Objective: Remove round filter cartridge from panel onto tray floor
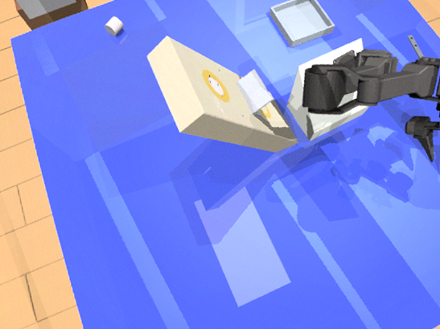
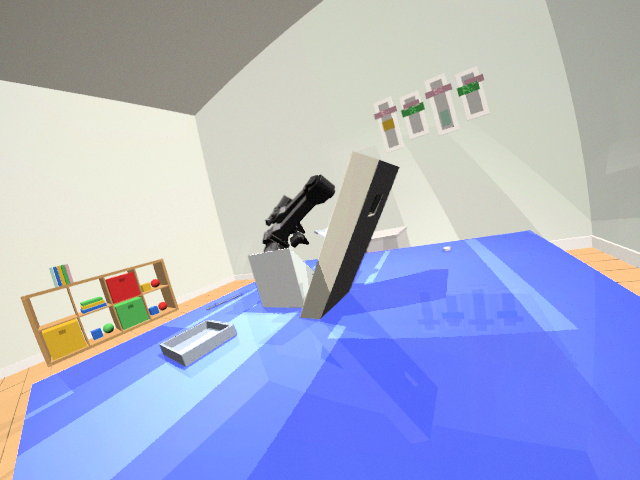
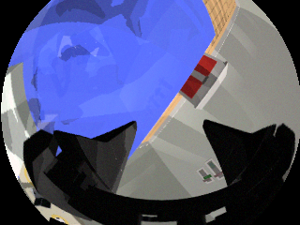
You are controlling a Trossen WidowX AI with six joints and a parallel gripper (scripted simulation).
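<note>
Now: the round filter cartridge 390 mm ahead of my gripper tip, 380 mm to the right of it and 100 mm above it. From my gripper tip the other things lie so: grey tray: 610 mm to the right, 170 mm below, 60 mm behind.
</note>
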